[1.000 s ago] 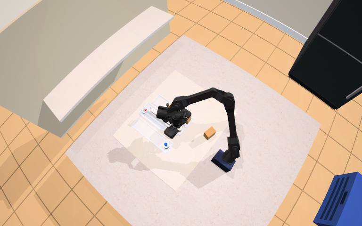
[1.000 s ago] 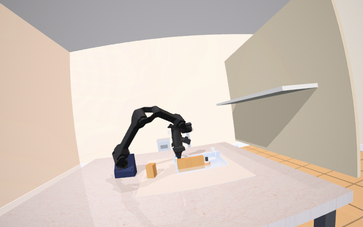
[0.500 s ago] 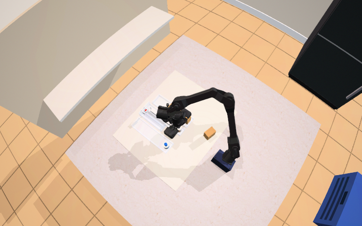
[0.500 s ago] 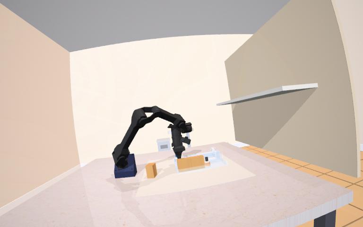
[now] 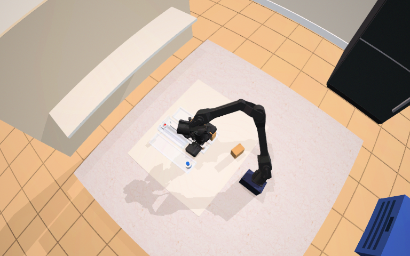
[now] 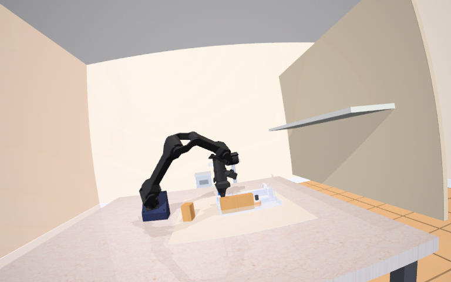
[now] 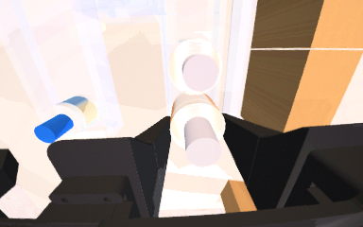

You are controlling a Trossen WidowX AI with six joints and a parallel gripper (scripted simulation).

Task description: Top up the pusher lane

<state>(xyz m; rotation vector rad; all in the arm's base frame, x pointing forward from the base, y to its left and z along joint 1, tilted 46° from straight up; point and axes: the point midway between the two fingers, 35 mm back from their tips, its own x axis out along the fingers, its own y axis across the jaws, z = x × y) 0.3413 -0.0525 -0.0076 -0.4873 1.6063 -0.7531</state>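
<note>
Now: the clear lane rack 15 cm ahead of my gripper tip, 3 cm below it and 1 cm to the left of it. The rest, counted from my gripper tip: red dot 23 cm ahead, 2 cm above, 1 cm to the left.
</note>
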